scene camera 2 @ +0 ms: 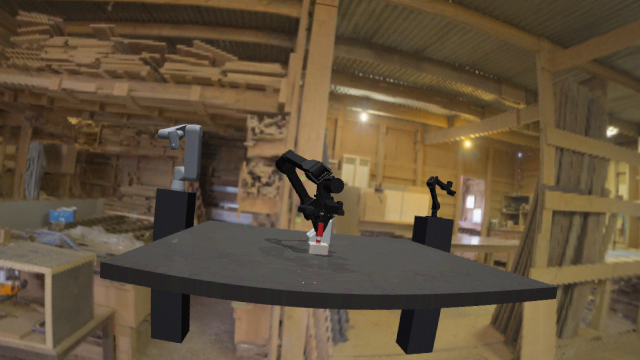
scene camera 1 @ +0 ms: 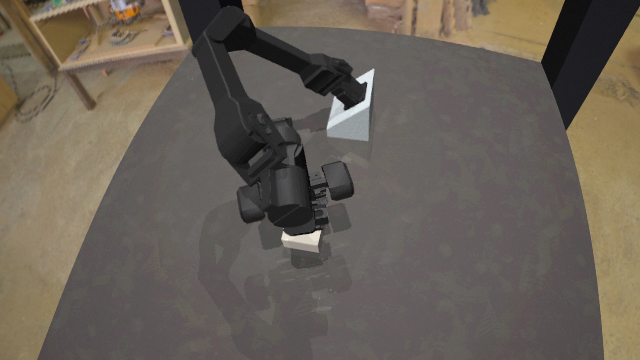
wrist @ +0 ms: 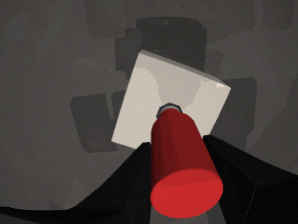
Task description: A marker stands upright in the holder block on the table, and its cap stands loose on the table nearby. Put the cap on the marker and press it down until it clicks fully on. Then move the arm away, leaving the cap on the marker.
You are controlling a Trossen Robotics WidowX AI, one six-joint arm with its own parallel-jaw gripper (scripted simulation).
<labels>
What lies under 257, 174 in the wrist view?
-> My gripper.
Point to a red cap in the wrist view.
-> At 182, 175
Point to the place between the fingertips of my gripper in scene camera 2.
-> At 319, 232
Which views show my gripper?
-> Scene camera 2, scene camera 1 and the wrist view: all of them.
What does my gripper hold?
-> A red cap.
</labels>
